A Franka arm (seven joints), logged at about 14 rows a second.
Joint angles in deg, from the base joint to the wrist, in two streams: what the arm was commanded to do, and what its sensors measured. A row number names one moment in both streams.
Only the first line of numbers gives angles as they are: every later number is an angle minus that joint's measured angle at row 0.
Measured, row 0:
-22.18, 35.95, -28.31, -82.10, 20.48, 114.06, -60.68
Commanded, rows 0 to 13:
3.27, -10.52, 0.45, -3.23, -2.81, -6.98, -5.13
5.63, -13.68, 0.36, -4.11, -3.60, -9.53, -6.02
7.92, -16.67, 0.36, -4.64, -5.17, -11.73, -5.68
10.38, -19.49, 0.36, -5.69, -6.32, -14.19, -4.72
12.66, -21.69, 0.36, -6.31, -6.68, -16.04, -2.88
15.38, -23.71, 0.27, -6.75, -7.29, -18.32, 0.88
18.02, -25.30, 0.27, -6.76, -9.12, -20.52, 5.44
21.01, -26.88, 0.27, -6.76, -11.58, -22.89, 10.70
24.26, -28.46, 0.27, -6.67, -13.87, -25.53, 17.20
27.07, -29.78, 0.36, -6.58, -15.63, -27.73, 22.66
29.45, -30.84, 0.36, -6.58, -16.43, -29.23, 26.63
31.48, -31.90, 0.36, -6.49, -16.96, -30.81, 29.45
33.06, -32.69, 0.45, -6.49, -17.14, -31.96, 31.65
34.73, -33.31, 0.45, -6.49, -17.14, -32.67, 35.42
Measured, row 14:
32.09, -30.33, 0.88, -4.56, -15.91, -31.42, 30.11
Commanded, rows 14 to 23:
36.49, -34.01, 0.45, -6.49, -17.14, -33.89, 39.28
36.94, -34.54, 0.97, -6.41, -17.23, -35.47, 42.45
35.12, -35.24, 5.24, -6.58, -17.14, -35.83, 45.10
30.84, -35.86, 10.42, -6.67, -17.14, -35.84, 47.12
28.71, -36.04, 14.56, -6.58, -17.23, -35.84, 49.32
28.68, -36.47, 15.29, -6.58, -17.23, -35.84, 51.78
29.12, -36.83, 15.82, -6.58, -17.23, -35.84, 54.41
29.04, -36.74, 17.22, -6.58, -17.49, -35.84, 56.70
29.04, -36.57, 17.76, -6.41, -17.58, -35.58, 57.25
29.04, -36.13, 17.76, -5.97, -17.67, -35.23, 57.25
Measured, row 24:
29.87, -34.97, 16.63, -4.82, -16.60, -35.52, 55.65
